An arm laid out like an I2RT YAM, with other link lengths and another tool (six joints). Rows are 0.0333 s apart.
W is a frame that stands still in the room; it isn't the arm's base.
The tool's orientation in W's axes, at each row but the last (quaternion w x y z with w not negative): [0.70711 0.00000 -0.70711 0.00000]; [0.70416 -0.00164 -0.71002 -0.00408]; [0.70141 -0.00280 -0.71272 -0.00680]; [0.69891 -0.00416 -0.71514 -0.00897]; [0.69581 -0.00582 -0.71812 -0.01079]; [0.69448 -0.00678 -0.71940 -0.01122]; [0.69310 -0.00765 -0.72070 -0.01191]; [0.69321 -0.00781 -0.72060 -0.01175]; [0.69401 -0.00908 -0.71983 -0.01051]
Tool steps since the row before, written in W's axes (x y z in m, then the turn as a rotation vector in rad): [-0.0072 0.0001 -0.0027 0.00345 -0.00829 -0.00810]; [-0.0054 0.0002 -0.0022 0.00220 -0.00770 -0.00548]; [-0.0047 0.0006 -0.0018 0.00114 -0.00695 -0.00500]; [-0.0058 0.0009 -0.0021 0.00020 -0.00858 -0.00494]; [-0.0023 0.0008 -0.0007 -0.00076 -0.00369 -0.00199]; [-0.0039 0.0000 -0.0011 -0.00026 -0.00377 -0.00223]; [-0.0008 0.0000 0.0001 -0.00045 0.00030 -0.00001]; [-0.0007 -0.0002 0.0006 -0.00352 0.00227 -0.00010]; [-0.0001 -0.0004 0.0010 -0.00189 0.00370 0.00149]
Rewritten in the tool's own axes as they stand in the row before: [-0.0027 0.0001 0.0072 -0.00810 -0.00829 -0.00345]; [-0.0022 0.0001 0.0054 -0.00547 -0.00770 -0.00222]; [-0.0017 0.0005 0.0047 -0.00498 -0.00696 -0.00115]; [-0.0020 0.0008 0.0059 -0.00489 -0.00861 -0.00025]; [-0.0006 0.0007 0.0023 -0.00194 -0.00372 0.00073]; [-0.0010 -0.0001 0.0039 -0.00220 -0.00379 0.00024]; [0.0001 0.0000 0.0008 0.00001 0.00029 0.00046]; [0.0006 -0.0002 0.0007 0.00003 0.00217 0.00358]; [0.0010 -0.0004 0.0001 0.00155 0.00365 0.00194]
